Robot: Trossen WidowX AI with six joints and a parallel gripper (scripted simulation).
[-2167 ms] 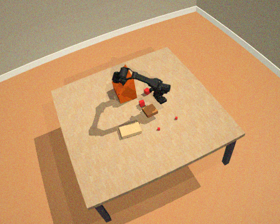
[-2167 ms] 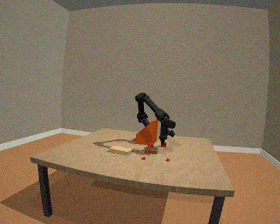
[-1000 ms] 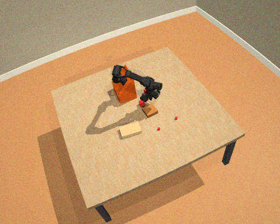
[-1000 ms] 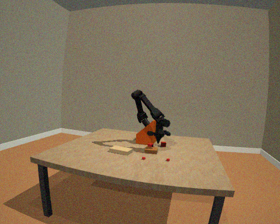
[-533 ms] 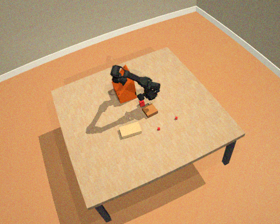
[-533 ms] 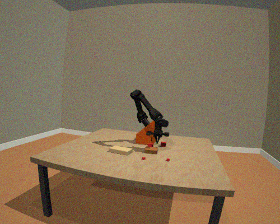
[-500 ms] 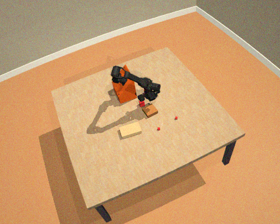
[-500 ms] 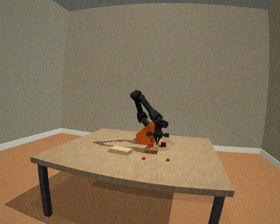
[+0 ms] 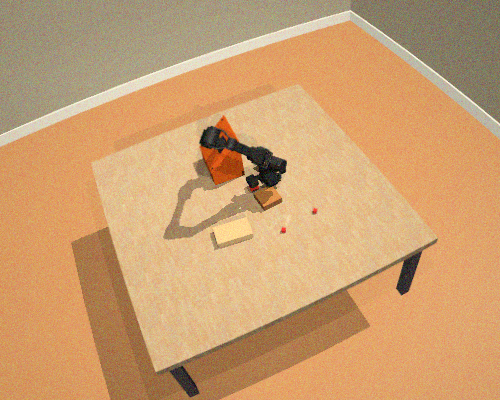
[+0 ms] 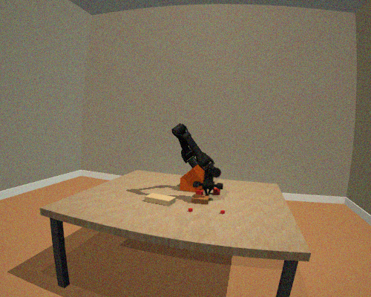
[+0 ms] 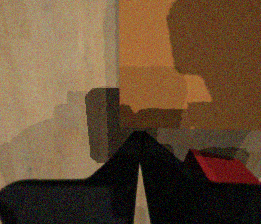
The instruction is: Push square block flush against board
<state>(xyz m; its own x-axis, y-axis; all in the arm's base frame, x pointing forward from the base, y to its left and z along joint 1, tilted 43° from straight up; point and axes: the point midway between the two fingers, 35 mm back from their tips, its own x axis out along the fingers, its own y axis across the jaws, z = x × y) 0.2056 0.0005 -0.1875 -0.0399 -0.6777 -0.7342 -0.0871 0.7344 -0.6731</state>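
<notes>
My gripper tip is now 7 cm short of the square block, 3 cm to the left of it and 1 cm below it. Also, from my gripper tip: board (18 cm ahead, 25 cm to the right, 1 cm above).
</notes>
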